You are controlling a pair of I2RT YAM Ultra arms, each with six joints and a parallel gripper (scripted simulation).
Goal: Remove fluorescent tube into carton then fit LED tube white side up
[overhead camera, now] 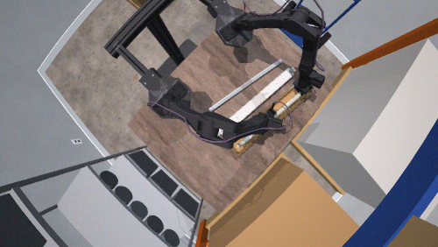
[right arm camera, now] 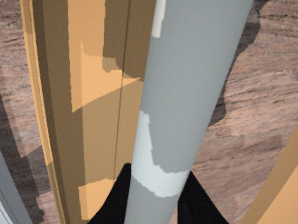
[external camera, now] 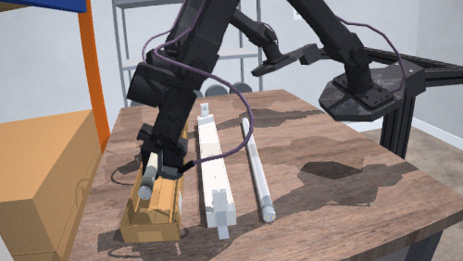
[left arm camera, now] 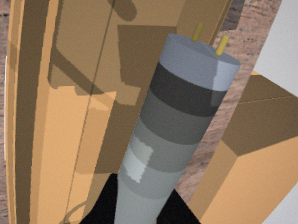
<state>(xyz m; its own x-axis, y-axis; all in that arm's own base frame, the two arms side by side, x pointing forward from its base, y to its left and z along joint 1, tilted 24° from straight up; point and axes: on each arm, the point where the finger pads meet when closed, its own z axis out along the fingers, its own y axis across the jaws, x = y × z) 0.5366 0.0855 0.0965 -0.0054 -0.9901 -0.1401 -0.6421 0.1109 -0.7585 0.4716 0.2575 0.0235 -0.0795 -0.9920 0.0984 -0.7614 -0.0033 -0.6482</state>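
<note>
Now: right hand 12 cm to the right of the carton, 7 cm above it and 2 cm short of it. From my right hand the other things lie so: old fluorescent tube: 12 cm to the left, 2 cm ahead; LED tube: 23 cm behind, 17 cm to the left, 8 cm below; grey light fixture: 13 cm to the left, 11 cm behind, 4 cm below.
</note>
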